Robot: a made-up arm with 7 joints. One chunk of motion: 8 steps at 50 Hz.
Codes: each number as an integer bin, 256 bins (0 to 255) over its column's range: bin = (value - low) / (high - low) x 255, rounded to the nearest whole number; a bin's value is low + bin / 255 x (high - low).
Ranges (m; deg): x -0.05..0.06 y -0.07..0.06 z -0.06..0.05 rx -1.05..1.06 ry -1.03..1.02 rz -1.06..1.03
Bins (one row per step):
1: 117 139 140 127 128 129
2: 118 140 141 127 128 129
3: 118 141 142 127 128 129
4: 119 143 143 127 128 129
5: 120 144 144 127 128 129
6: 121 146 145 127 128 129
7: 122 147 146 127 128 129
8: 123 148 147 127 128 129
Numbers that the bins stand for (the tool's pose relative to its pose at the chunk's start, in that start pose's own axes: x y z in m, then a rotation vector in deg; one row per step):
1: 0.0005 0.0009 0.0004 0.00 0.00 0.00
2: 0.0009 0.0014 0.0008 0.00 0.00 0.00
3: 0.0009 0.0019 0.0013 0.00 0.00 0.00
4: 0.0013 0.0029 0.0017 0.00 0.00 0.00
5: 0.0018 0.0034 0.0021 0.00 0.00 0.00
6: 0.0022 0.0044 0.0025 0.00 0.00 0.00
7: 0.0026 0.0049 0.0030 0.00 0.00 0.00
8: 0.0031 0.0055 0.0034 0.00 0.00 0.00

